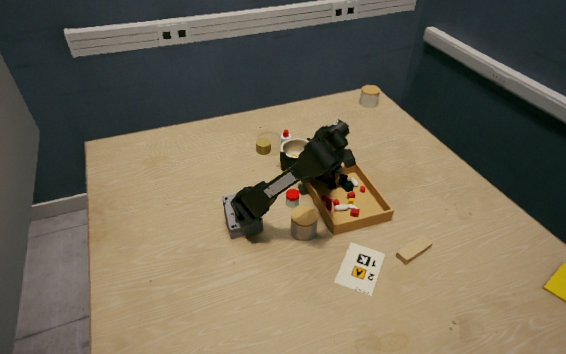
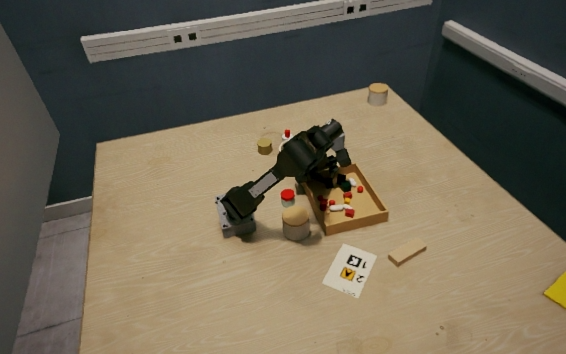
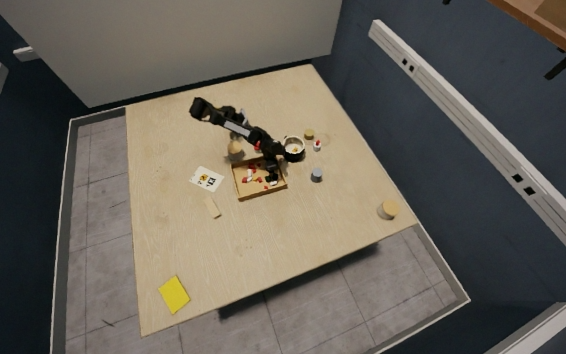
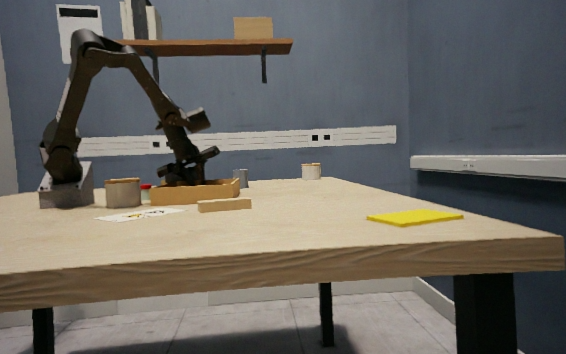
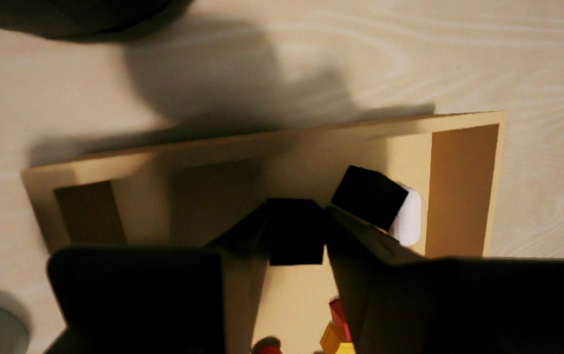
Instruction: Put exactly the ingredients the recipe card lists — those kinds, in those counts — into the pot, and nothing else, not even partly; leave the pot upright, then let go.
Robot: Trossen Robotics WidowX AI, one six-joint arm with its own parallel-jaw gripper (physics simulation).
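Seen in the pictures: gripper, fingertip midpoint: (image 1: 330, 180) (image 2: 328, 180) (image 5: 297, 214); arm's base, origin of the base link: (image 1: 244, 207) (image 2: 236, 207) (image 3: 240, 119) (image 4: 67, 174).
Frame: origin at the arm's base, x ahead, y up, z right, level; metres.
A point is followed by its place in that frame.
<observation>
My gripper (image 1: 327, 183) {z -0.038, x 0.337, y -0.061 m} (image 2: 326, 181) {z -0.038, x 0.337, y -0.061 m} (image 3: 271, 171) {z -0.038, x 0.337, y -0.061 m} (image 4: 186, 181) (image 5: 297, 214) {z -0.038, x 0.337, y -0.061 m} is down in the wooden tray (image 1: 362, 221) {z 0.172, x 0.313, y -0.053 m} (image 2: 357, 223) {z 0.173, x 0.319, y -0.061 m} (image 3: 262, 194) {z 0.072, x 0.439, y -0.072 m} (image 4: 200, 195) {z 0.177, x 0.340, y -0.064 m} (image 5: 462, 190) {z -0.012, x 0.444, y -0.055 m}, shut on a black cube (image 5: 296, 237) {z -0.031, x 0.331, y -0.052 m}. Another black cube (image 5: 370, 197) {z -0.035, x 0.373, y -0.054 m} lies beside the right finger, against a white capsule (image 5: 411, 220) {z -0.004, x 0.406, y -0.061 m}. A dark green cube (image 1: 348, 186) {z 0.020, x 0.368, y -0.054 m}, red pieces, white pieces and a yellow cube (image 1: 351, 201) {z 0.076, x 0.343, y -0.065 m} (image 5: 331, 340) {z 0.063, x 0.341, y -0.070 m} lie in the tray. The pot (image 1: 288, 161) {z -0.155, x 0.234, y -0.022 m} (image 3: 293, 157) {z -0.157, x 0.337, y -0.032 m} stands upright behind the tray with something yellow inside. The recipe card (image 1: 345, 282) {z 0.313, x 0.157, y -0.083 m} (image 2: 334, 281) {z 0.308, x 0.164, y -0.083 m} (image 3: 206, 179) {z 0.293, x 0.227, y -0.083 m} shows a black K with 1 and a yellow A with 2.
A lidded jar (image 1: 304, 227) {z 0.131, x 0.132, y -0.028 m} (image 3: 235, 151) {z 0.102, x 0.178, y -0.017 m} and a red-lidded jar (image 1: 292, 198) {z -0.006, x 0.168, y -0.044 m} stand beside the tray. A wooden block (image 1: 414, 250) {z 0.325, x 0.383, y -0.063 m} lies near the card. A brass tin (image 1: 263, 146) {z -0.306, x 0.209, y -0.047 m} (image 3: 309, 134) {z -0.321, x 0.234, y -0.046 m}, a red-tipped bottle (image 3: 317, 145) {z -0.317, x 0.323, y -0.039 m} and a grey cylinder (image 3: 316, 175) {z -0.203, x 0.490, y -0.018 m} stand near the pot.
</observation>
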